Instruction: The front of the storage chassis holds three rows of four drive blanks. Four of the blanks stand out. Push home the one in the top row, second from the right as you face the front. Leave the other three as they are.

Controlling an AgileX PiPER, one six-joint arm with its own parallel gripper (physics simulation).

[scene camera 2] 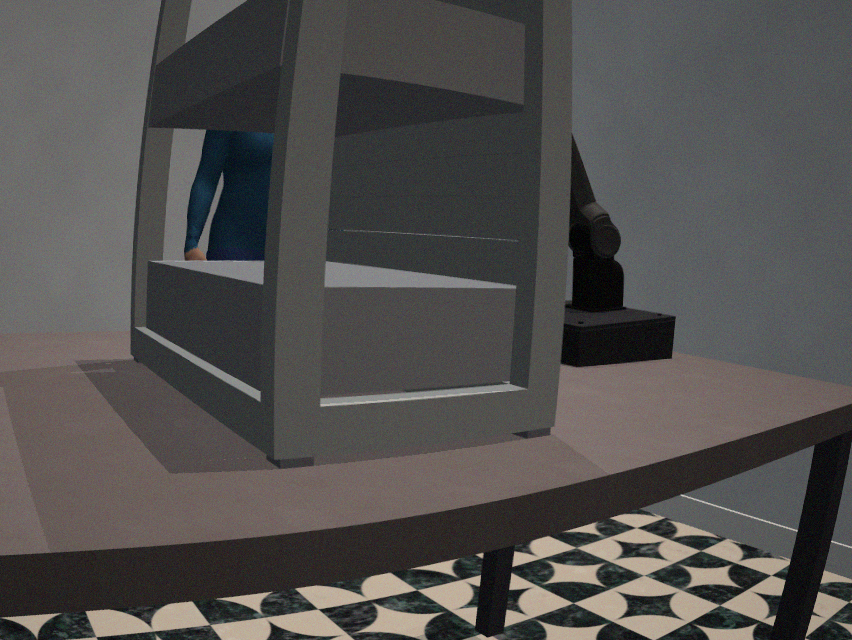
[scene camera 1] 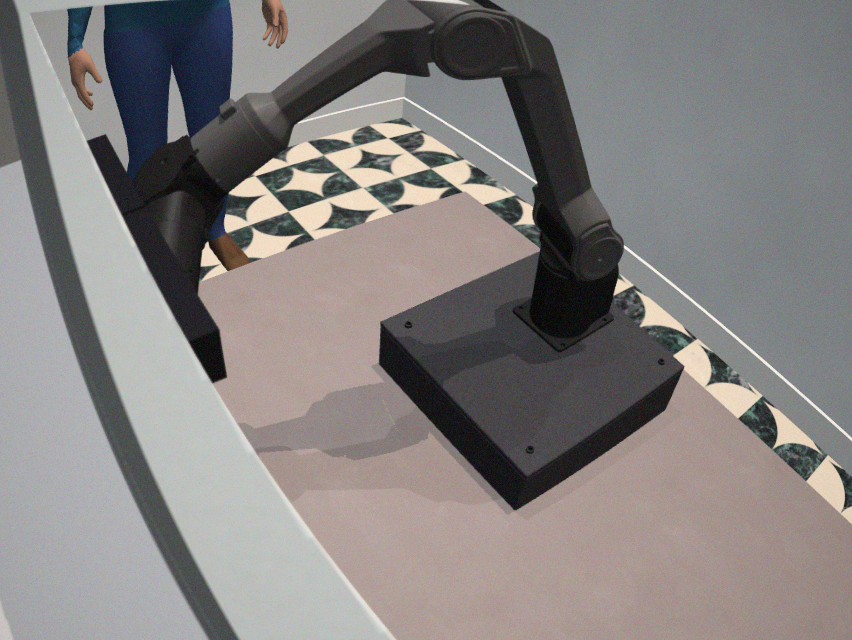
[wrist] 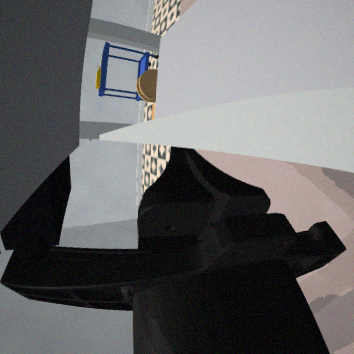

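Observation:
The chassis front and its drive blanks do not show clearly in any view. A long dark box (scene camera 1: pixel 165 275), perhaps part of the chassis, juts out beside the rack in scene camera 1. A large dark grey surface (wrist: pixel 40 85) fills the upper left of the wrist view, and I cannot tell what it carries. My black gripper (wrist: pixel 178 155) is open, with a gap between its fingers. One finger runs up to the dark grey surface, the other to a pale rail. In scene camera 1 the arm's end is at the dark box, its fingertips hidden.
A grey rack (scene camera 2: pixel 299 241) stands on the table (scene camera 1: pixel 551 571) (scene camera 2: pixel 172 509) and holds a lower unit (scene camera 2: pixel 413 337). Its pale rail (scene camera 1: pixel 172 413) crosses scene camera 1. The arm's black base (scene camera 1: pixel 482 406) (scene camera 2: pixel 616 341) stands nearby. A person (scene camera 1: pixel 168 62) (scene camera 2: pixel 241 192) stands behind. A blue frame (wrist: pixel 104 70) shows far off.

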